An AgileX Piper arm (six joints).
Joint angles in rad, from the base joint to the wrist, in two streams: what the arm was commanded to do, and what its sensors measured. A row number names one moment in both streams.
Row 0, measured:
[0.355, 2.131, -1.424, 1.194, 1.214, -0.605]
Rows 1 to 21, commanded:
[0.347, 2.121, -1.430, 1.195, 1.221, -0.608]
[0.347, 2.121, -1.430, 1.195, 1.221, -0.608]
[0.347, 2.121, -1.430, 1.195, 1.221, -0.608]
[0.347, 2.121, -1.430, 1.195, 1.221, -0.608]
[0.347, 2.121, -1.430, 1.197, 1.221, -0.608]
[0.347, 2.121, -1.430, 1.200, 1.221, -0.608]
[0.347, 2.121, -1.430, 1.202, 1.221, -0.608]
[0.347, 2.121, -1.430, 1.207, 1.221, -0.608]
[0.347, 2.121, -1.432, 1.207, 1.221, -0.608]
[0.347, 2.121, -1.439, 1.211, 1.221, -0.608]
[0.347, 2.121, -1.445, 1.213, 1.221, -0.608]
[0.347, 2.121, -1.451, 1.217, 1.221, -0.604]
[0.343, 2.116, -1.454, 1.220, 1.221, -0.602]
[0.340, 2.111, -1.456, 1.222, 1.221, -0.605]
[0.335, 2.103, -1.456, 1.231, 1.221, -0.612]
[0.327, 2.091, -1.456, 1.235, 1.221, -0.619]
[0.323, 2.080, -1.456, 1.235, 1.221, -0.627]
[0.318, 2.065, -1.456, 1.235, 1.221, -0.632]
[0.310, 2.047, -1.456, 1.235, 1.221, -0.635]
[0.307, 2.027, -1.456, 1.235, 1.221, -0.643]
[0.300, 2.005, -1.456, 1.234, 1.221, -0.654]
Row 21, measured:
[0.327, 2.083, -1.449, 1.222, 1.213, -0.614]
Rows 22 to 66, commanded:
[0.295, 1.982, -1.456, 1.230, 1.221, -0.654]
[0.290, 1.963, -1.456, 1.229, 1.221, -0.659]
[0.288, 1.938, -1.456, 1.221, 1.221, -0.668]
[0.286, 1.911, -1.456, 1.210, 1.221, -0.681]
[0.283, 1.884, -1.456, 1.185, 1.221, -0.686]
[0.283, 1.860, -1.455, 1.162, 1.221, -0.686]
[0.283, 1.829, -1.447, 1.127, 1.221, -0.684]
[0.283, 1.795, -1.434, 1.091, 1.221, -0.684]
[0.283, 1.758, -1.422, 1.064, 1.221, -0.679]
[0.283, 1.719, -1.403, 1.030, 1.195, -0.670]
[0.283, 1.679, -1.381, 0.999, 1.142, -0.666]
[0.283, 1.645, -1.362, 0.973, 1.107, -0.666]
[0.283, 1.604, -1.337, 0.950, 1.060, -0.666]
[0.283, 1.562, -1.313, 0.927, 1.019, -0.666]
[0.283, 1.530, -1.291, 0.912, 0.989, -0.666]
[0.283, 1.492, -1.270, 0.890, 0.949, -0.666]
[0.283, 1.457, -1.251, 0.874, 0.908, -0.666]
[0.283, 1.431, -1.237, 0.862, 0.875, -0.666]
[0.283, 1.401, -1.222, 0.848, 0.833, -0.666]
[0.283, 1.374, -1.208, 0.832, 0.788, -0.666]
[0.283, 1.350, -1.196, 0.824, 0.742, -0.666]
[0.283, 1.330, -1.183, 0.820, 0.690, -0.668]
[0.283, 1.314, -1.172, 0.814, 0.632, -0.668]
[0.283, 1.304, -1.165, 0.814, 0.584, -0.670]
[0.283, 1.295, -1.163, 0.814, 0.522, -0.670]
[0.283, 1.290, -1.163, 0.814, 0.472, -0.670]
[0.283, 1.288, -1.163, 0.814, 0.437, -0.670]
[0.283, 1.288, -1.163, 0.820, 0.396, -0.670]
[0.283, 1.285, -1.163, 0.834, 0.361, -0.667]
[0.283, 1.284, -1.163, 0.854, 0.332, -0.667]
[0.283, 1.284, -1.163, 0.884, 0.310, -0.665]
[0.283, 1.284, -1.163, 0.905, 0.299, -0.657]
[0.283, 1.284, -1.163, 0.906, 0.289, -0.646]
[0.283, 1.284, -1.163, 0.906, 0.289, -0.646]
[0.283, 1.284, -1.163, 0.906, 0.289, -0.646]
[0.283, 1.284, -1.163, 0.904, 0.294, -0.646]
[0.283, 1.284, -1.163, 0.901, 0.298, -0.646]
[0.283, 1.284, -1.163, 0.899, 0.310, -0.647]
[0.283, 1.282, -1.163, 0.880, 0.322, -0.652]
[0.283, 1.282, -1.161, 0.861, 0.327, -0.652]
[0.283, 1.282, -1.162, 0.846, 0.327, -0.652]
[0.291, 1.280, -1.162, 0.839, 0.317, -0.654]
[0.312, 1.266, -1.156, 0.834, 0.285, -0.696]
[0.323, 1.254, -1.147, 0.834, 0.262, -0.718]
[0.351, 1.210, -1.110, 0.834, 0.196, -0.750]
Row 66, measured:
[0.301, 1.282, -1.164, 0.850, 0.311, -0.666]
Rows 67 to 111, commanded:
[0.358, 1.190, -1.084, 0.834, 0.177, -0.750]
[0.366, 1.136, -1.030, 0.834, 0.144, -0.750]
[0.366, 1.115, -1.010, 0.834, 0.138, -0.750]
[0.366, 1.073, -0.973, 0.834, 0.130, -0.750]
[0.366, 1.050, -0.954, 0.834, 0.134, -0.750]
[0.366, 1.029, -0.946, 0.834, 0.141, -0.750]
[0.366, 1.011, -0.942, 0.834, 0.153, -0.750]
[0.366, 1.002, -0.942, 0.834, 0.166, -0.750]
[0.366, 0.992, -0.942, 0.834, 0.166, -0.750]
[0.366, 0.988, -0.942, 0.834, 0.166, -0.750]
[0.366, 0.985, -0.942, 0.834, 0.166, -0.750]
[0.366, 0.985, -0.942, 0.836, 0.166, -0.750]
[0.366, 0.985, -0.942, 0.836, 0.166, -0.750]
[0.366, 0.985, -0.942, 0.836, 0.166, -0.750]
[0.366, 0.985, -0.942, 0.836, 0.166, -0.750]
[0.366, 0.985, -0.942, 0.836, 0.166, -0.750]
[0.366, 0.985, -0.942, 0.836, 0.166, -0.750]
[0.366, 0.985, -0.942, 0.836, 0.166, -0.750]
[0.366, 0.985, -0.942, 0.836, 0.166, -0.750]
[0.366, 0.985, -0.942, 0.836, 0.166, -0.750]
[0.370, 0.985, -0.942, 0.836, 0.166, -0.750]
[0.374, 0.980, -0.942, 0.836, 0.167, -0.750]
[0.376, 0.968, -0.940, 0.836, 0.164, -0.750]
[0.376, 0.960, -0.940, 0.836, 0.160, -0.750]
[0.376, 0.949, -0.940, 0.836, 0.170, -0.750]
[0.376, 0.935, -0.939, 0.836, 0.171, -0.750]
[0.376, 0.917, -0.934, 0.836, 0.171, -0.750]
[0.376, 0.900, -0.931, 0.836, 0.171, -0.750]
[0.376, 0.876, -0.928, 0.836, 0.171, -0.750]
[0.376, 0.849, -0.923, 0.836, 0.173, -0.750]
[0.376, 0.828, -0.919, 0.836, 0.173, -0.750]
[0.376, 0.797, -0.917, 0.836, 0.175, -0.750]
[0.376, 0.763, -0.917, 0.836, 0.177, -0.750]
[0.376, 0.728, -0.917, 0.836, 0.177, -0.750]
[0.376, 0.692, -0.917, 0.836, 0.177, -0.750]
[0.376, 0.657, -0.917, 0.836, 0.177, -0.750]
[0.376, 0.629, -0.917, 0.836, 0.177, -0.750]
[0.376, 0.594, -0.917, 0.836, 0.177, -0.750]
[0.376, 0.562, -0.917, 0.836, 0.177, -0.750]
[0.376, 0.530, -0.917, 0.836, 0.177, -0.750]
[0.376, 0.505, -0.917, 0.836, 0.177, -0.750]
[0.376, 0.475, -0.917, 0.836, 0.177, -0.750]
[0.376, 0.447, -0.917, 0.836, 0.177, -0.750]
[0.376, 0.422, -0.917, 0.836, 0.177, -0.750]
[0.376, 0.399, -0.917, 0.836, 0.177, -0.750]
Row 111, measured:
[0.373, 0.485, -0.921, 0.835, 0.181, -0.743]
